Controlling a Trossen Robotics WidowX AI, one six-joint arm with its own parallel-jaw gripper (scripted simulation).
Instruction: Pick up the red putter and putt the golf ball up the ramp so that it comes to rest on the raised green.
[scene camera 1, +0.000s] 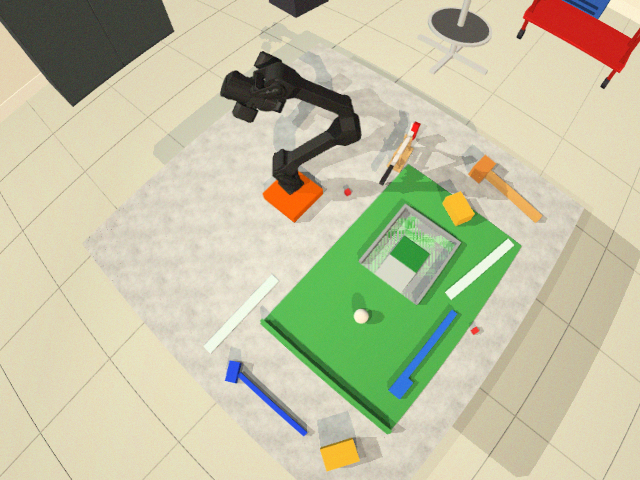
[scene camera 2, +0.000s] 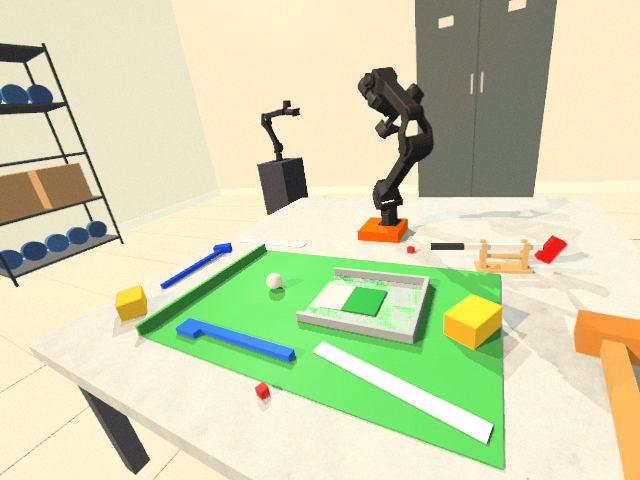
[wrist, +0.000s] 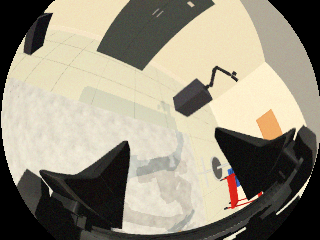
Labels:
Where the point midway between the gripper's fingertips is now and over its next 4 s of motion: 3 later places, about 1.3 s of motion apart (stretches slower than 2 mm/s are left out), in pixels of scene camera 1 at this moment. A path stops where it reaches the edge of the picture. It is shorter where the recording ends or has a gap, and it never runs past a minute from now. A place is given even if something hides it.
My gripper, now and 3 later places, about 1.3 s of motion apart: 251, 80; 277, 234; 388, 169; 385, 180

